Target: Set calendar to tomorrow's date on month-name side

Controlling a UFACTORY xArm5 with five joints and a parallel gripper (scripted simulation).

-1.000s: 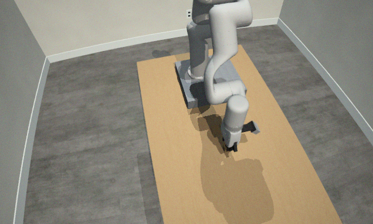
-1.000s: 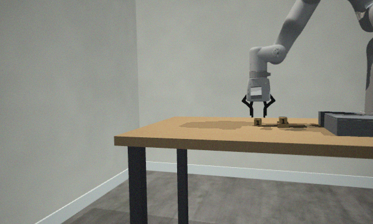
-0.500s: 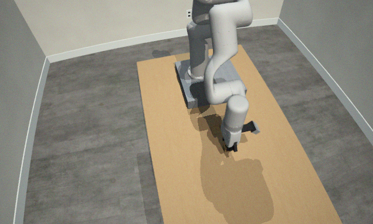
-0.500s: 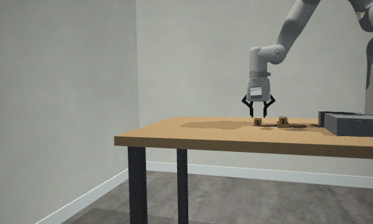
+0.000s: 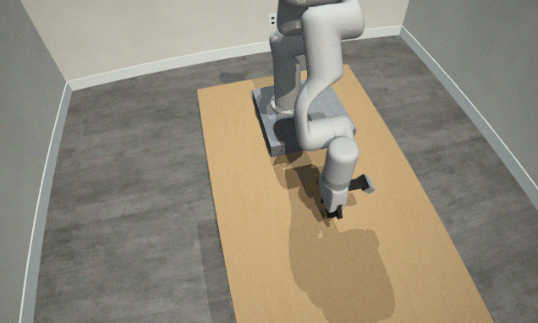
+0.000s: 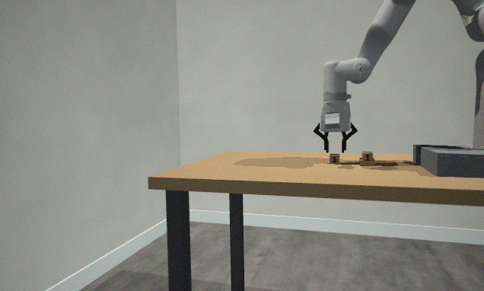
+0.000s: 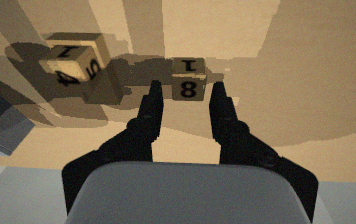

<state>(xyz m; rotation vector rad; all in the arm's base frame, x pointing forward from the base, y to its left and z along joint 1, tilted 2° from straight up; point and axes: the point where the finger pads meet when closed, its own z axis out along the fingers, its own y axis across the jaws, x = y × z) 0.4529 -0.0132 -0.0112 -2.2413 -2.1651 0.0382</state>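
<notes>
The wooden cube is 4 cm below my hand. Also, from my hand: wooden tray 10 cm behind, 5 cm below.
</notes>
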